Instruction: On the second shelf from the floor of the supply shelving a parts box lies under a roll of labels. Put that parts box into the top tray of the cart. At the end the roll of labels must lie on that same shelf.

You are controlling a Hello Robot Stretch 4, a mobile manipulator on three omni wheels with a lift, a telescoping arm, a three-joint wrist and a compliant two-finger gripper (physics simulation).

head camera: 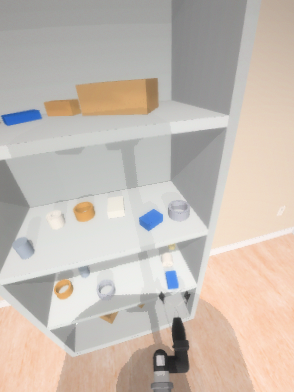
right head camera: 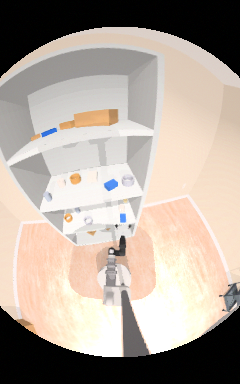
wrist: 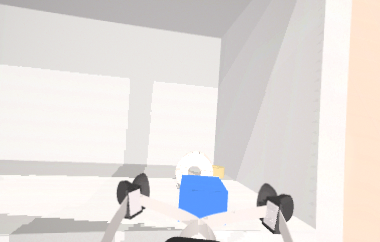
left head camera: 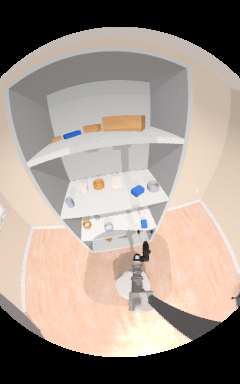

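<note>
The blue parts box sits near the front right of the second shelf from the floor. The white roll of labels stands on the same shelf behind the box, its round face with the hole toward the wrist camera. My gripper is open and empty, its fingertips spread wider than the box and in front of it, by the shelf's front edge. The cart shows partly at the right edge of the right head view.
A small yellow thing stands behind the roll, near the right side wall. A grey ring and an orange ring lie to the left on that shelf. Another blue box lies on the shelf above.
</note>
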